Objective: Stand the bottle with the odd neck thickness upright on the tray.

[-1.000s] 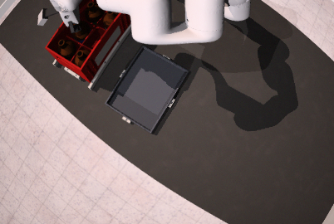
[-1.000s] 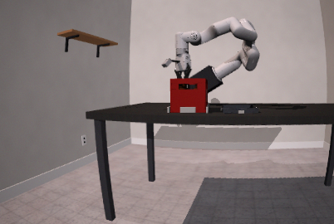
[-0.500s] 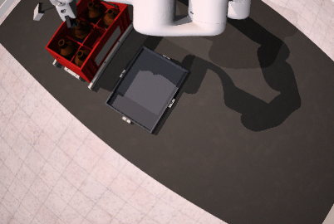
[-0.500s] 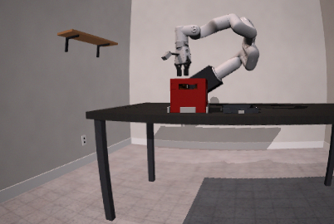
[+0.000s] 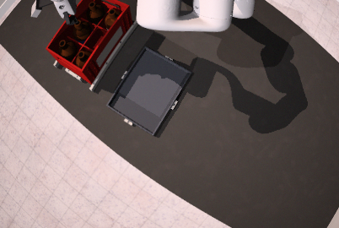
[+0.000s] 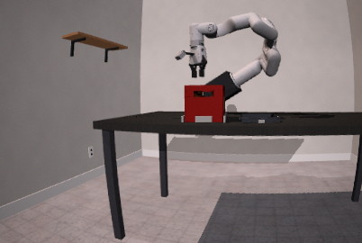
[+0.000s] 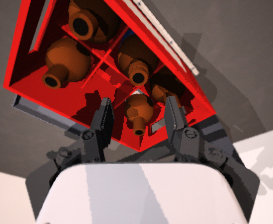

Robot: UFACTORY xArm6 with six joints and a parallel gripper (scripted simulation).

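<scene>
Right now the red crate is 10 mm behind my hand, 40 mm to the left of it and 160 mm below it. From my hand the other things lie so: dark flat tray: 30 mm behind, 330 mm to the left, 230 mm below.
</scene>
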